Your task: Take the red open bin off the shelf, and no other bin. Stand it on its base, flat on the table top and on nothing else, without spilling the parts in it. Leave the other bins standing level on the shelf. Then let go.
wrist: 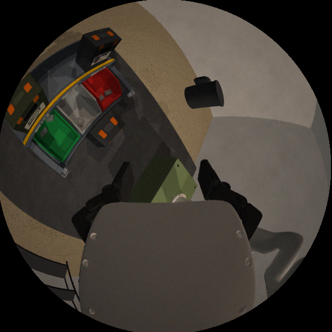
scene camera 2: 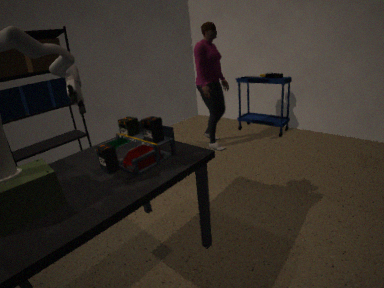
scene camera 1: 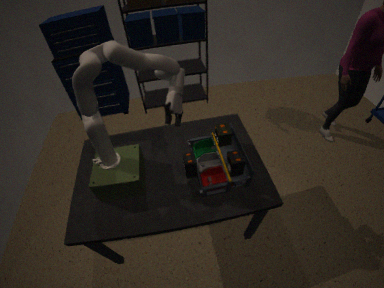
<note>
In view: a red open bin (wrist: 103, 80), a green bin (wrist: 61, 137) and a light grey bin (wrist: 79, 104).
</note>
